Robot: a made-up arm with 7 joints. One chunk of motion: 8 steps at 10 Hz.
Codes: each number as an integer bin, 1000 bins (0 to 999) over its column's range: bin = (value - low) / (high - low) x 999, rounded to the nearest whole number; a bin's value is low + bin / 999 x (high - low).
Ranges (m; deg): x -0.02..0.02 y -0.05..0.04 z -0.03..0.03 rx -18..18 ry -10..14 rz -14..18
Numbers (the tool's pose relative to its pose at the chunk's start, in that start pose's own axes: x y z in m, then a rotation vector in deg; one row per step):
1: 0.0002 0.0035 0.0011 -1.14 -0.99 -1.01
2: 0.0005 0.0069 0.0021 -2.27 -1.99 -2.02
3: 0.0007 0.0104 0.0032 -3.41 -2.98 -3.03
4: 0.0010 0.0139 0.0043 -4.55 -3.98 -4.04
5: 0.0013 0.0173 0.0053 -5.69 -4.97 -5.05
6: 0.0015 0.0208 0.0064 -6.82 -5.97 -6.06
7: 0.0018 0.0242 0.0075 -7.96 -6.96 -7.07
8: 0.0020 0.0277 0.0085 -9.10 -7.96 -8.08
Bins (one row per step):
1: 504 594 518 468 375 406
2: 512 632 534 437 333 374
3: 517 670 553 405 292 342
4: 524 709 571 373 251 311
5: 532 747 588 342 209 279
6: 537 786 606 310 168 248
7: 544 824 624 279 127 216
8: 549 862 641 247 85 185

